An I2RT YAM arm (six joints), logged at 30 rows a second.
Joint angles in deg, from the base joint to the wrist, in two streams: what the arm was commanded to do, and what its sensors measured. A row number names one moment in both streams.
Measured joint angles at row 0:
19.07 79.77 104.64 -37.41 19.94 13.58
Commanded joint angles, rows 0 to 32:
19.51 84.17 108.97 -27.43 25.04 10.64
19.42 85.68 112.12 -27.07 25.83 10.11
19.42 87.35 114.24 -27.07 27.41 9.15
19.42 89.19 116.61 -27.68 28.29 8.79
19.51 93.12 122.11 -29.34 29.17 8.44
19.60 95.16 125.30 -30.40 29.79 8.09
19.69 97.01 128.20 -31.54 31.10 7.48
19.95 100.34 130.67 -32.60 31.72 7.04
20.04 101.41 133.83 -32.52 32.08 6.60
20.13 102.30 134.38 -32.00 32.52 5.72
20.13 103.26 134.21 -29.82 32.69 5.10
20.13 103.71 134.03 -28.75 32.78 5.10
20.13 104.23 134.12 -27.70 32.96 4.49
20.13 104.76 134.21 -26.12 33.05 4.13
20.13 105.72 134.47 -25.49 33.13 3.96
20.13 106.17 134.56 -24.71 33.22 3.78
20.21 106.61 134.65 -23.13 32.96 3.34
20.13 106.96 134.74 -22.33 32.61 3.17
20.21 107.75 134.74 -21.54 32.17 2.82
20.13 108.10 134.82 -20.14 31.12 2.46
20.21 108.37 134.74 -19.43 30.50 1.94
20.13 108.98 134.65 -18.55 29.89 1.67
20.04 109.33 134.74 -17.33 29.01 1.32
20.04 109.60 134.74 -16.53 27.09 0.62
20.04 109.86 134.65 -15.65 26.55 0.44
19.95 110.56 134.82 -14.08 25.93 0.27
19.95 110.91 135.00 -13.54 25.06 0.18
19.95 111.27 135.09 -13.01 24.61 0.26
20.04 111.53 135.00 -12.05 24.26 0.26
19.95 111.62 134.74 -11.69 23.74 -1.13
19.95 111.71 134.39 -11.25 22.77 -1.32
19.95 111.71 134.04 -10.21 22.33 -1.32
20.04 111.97 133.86 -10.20 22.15 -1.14
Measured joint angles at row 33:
19.81 111.70 131.94 -16.49 24.40 0.14
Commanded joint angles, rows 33 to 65:
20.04 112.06 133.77 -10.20 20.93 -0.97
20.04 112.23 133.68 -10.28 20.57 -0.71
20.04 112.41 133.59 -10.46 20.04 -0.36
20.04 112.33 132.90 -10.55 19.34 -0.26
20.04 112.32 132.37 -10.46 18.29 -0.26
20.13 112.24 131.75 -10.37 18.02 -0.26
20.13 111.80 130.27 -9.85 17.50 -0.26
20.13 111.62 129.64 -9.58 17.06 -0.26
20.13 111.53 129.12 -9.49 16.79 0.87
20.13 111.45 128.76 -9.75 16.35 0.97
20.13 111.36 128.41 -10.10 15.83 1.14
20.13 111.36 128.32 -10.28 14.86 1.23
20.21 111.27 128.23 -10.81 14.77 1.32
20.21 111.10 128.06 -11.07 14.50 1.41
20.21 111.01 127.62 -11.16 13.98 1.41
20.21 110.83 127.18 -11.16 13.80 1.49
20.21 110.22 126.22 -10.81 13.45 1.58
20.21 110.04 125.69 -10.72 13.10 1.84
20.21 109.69 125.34 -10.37 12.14 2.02
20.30 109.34 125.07 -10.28 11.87 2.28
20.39 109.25 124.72 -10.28 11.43 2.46
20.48 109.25 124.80 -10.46 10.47 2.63
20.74 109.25 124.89 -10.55 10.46 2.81
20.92 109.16 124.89 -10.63 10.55 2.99
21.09 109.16 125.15 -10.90 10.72 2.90
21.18 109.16 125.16 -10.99 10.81 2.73
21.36 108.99 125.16 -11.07 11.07 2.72
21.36 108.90 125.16 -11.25 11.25 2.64
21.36 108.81 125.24 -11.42 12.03 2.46
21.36 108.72 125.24 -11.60 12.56 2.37
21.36 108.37 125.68 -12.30 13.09 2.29
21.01 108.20 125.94 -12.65 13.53 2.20
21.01 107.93 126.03 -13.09 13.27 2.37
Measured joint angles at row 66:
20.97 111.09 125.45 -12.56 12.40 2.35
